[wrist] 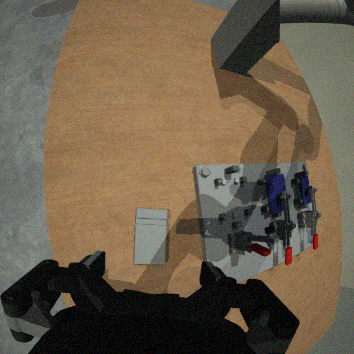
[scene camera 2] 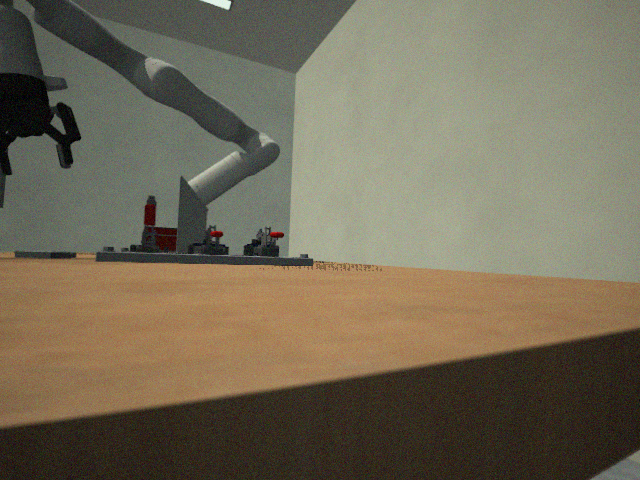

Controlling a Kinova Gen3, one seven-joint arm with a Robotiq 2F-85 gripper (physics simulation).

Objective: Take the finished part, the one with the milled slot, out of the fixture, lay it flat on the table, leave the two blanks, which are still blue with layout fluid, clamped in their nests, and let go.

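Frame: origin at the arm's base, x up, y back, z right, level; metres.
Where they show: gripper, fingertip midpoint: [wrist: 152, 267] [scene camera 2: 36, 171]; arm's base, link origin: [wrist: 267, 6] [scene camera 2: 194, 195].
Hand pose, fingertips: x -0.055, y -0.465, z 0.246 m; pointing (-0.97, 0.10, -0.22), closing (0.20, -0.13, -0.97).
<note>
Things, the pixels of their top centre, and the offset from my fingertips. "*": a spot on its surface instead. Level surfaces: height alone.
- finished part, top centre: [wrist: 150, 236] [scene camera 2: 48, 251] dx -0.134, dy +0.009, dz -0.022 m
- table, surface height: dx -0.144 m
- fixture plate, top centre: [scene camera 2: 209, 254] [wrist: 273, 215] dx -0.130, dy +0.024, dz -0.289 m
- second blue blank, surface spot: [wrist: 305, 189] * dx -0.100, dy +0.074, dz -0.388 m
- red handle, top centre: [wrist: 268, 252] [scene camera 2: 150, 204] dx -0.045, dy -0.025, dz -0.182 m
The finished part [scene camera 2: 45, 254] [wrist: 151, 242], a light grey block with a milled slot across it near one end, lies flat on the table [scene camera 2: 330, 320] [wrist: 125, 125] beside the fixture plate [scene camera 2: 206, 258] [wrist: 214, 256]. My gripper [scene camera 2: 33, 173] [wrist: 152, 267] is open and empty, raised well above the table and apart from the part. In the wrist view one blue blank [wrist: 275, 194] and a second blue blank [wrist: 305, 189] sit in their nests with clamp arms reaching over them. The nest nearest the part holds no block. The blanks' blue faces cannot be made out in the scene view.
The empty nest's clamp has a red handle [scene camera 2: 149, 214] [wrist: 260, 249] standing upright. Two other red handles, one [scene camera 2: 216, 234] [wrist: 288, 255] and another [scene camera 2: 277, 234] [wrist: 315, 241], lie low. The arm's grey pedestal [scene camera 2: 191, 222] [wrist: 245, 40] stands behind the fixture. A wall rises at the right.
</note>
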